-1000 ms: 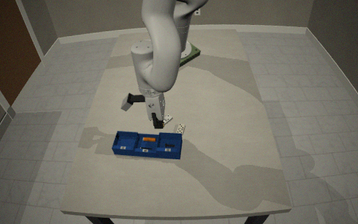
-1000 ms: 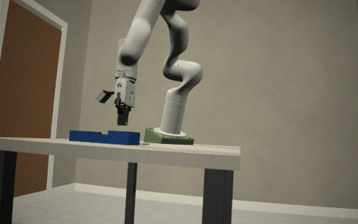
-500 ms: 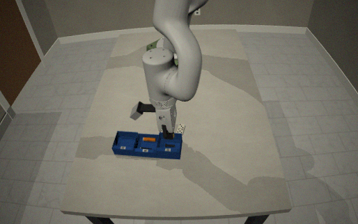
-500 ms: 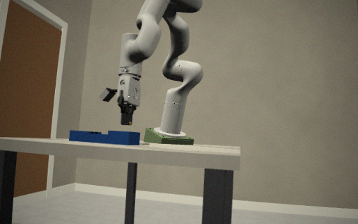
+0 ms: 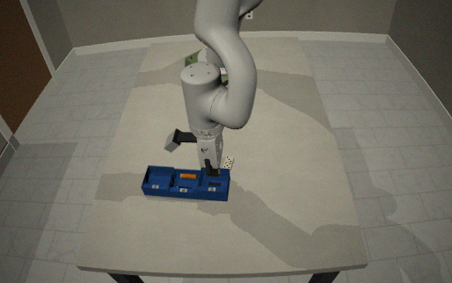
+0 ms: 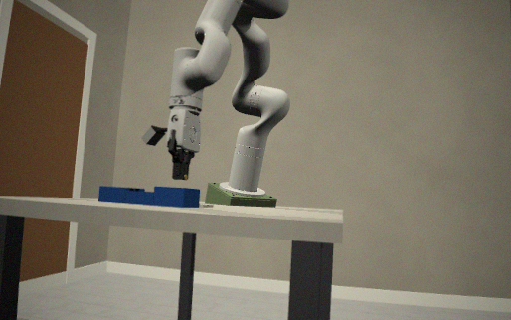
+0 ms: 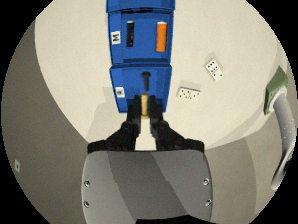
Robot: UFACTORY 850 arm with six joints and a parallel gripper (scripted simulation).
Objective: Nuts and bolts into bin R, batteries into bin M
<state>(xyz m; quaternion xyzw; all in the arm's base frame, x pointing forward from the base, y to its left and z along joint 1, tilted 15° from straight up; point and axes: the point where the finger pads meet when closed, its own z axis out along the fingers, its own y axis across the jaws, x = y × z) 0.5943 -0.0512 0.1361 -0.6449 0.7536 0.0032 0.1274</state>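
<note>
Right now my hand is 1 cm to the right of the tan bolt and 2 cm above it. From my hand the other things lie so: orange battery: 4 cm behind, 8 cm to the right, 7 cm below; black bolt: 1 cm to the right, 8 cm below; blue bin: 1 cm behind, 9 cm to the right, 7 cm below.
</note>
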